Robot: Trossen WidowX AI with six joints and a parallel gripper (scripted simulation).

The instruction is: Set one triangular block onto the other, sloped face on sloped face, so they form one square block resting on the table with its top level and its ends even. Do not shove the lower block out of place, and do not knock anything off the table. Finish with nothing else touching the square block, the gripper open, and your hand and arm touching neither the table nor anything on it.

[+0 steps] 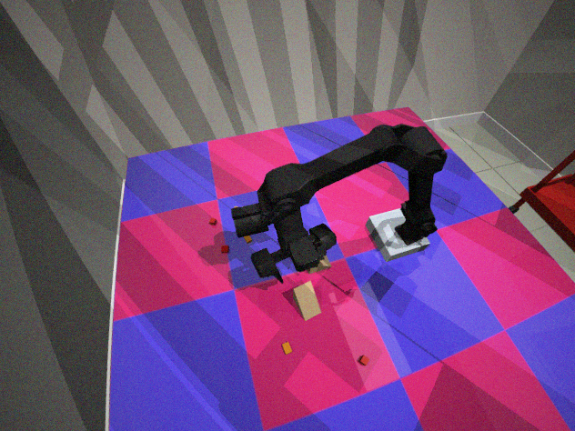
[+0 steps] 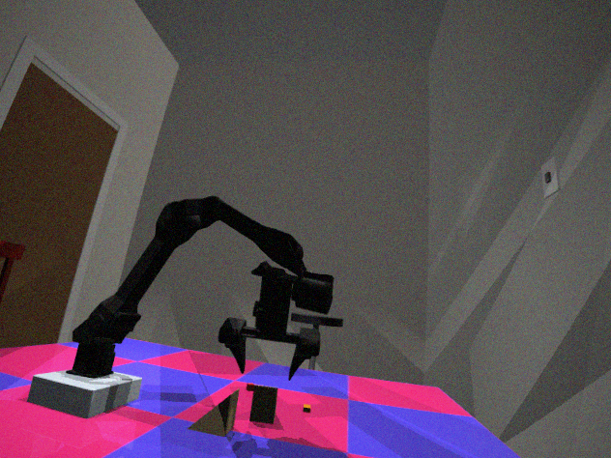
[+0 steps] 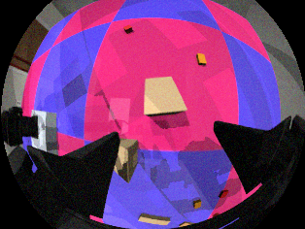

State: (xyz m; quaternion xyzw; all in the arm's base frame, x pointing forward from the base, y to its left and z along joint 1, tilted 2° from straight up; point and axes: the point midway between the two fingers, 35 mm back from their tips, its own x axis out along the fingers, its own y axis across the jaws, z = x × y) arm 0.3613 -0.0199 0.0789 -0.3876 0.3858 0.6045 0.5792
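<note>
My gripper tip is 4 cm to the right of the tan triangular block and 8 cm above it. Also, from my gripper tip: brown flat piece 6 cm ahead, 30 cm to the right, 9 cm below; then long tan piece 3 cm behind, 24 cm to the right, 9 cm below.
</note>
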